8 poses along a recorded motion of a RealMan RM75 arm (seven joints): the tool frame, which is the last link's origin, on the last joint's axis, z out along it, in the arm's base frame.
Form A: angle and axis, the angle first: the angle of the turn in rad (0 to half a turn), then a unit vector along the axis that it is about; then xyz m.
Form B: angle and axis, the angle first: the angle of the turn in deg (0 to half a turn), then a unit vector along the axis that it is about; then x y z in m. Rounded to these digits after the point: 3 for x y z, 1 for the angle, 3 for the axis.
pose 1, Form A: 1.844 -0.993 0.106 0.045 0.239 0.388 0.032
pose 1, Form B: 105.7 -0.993 0.106 0.045 0.239 0.388 0.032
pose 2, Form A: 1.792 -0.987 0.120 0.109 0.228 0.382 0.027
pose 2, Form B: 102.7 -0.987 0.120 0.109 0.228 0.382 0.027
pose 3, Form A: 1.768 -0.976 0.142 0.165 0.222 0.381 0.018
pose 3, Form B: 101.3 -0.976 0.142 0.165 0.222 0.381 0.018
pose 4, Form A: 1.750 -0.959 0.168 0.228 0.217 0.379 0.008
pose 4, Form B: 100.3 -0.959 0.168 0.228 0.217 0.379 0.008
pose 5, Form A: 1.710 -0.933 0.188 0.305 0.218 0.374 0.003
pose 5, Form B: 98.0 -0.934 0.188 0.305 0.218 0.374 0.003
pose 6, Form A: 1.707 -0.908 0.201 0.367 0.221 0.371 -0.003
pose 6, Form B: 97.8 -0.908 0.201 0.367 0.221 0.371 -0.003
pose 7, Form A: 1.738 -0.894 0.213 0.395 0.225 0.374 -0.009
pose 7, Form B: 99.6 -0.894 0.213 0.395 0.225 0.374 -0.009
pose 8, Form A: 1.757 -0.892 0.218 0.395 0.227 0.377 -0.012
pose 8, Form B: 100.7 -0.892 0.218 0.395 0.227 0.377 -0.012
